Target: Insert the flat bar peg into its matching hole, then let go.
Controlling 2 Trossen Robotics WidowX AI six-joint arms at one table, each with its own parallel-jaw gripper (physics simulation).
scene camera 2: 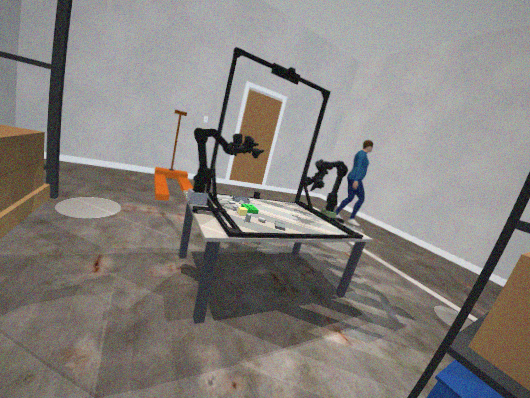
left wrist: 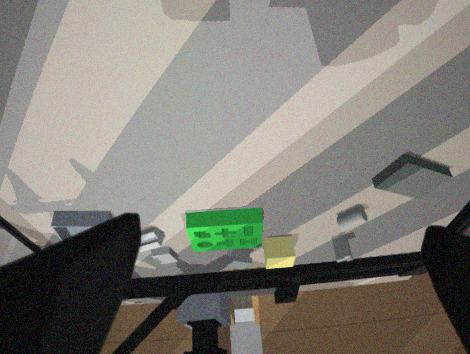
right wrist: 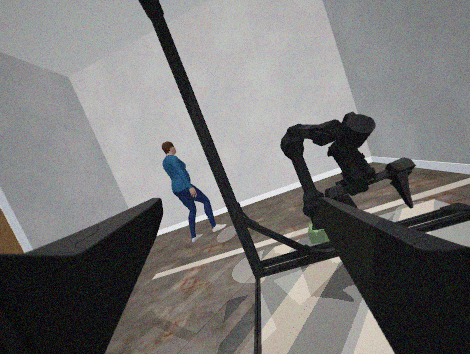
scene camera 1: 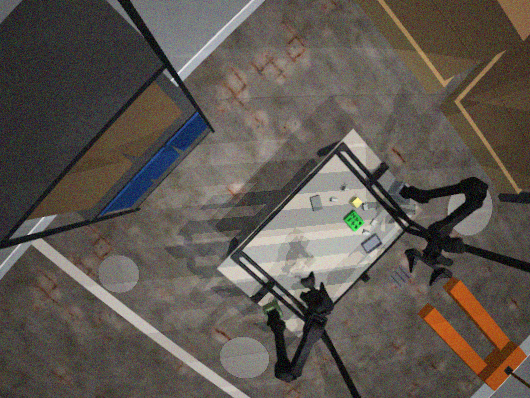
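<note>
A green block with rows of shaped holes (scene camera 1: 353, 220) (scene camera 2: 250, 208) (left wrist: 225, 237) sits on the table. Several small grey pegs lie around it; in the left wrist view one peg (left wrist: 164, 255) lies left of the block, a cylinder peg (left wrist: 352, 216) lies to the right, and another peg (left wrist: 343, 246) is below the cylinder. Which peg is the flat bar cannot be told. My left gripper (scene camera 1: 316, 281) (left wrist: 284, 233) is open and empty above the table's lower edge in scene camera 1. My right gripper (scene camera 1: 422, 268) (right wrist: 241, 204) is open and empty, raised beyond the table's right side there.
A yellow block (scene camera 1: 356, 202) (scene camera 2: 242, 211) (left wrist: 279, 250) stands beside the green block. A shallow grey tray (left wrist: 82, 218) and a dark flat piece (scene camera 1: 315, 202) (left wrist: 412, 175) lie farther out. A black frame (scene camera 2: 316, 142) (left wrist: 350, 265) stands around the table.
</note>
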